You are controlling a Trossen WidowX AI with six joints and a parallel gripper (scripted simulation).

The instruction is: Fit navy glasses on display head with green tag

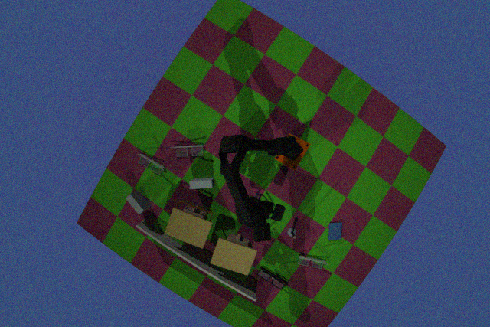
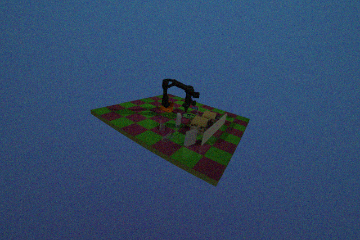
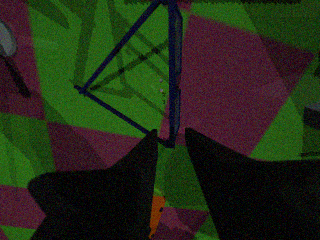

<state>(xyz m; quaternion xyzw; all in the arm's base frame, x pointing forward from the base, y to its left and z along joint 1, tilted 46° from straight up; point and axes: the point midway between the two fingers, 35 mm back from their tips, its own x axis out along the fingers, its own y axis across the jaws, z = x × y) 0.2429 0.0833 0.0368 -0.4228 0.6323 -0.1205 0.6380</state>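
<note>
Right now the grey peg is 10 mm ahead of my gripper tip, 210 mm to the left of it and 40 mm below it. From my gripper tip the other things lie so: long low wall: 370 mm ahead, 20 mm to the right, 10 mm below; then blue square: 120 mm behind, 360 mm to the left, 60 mm below.
</note>
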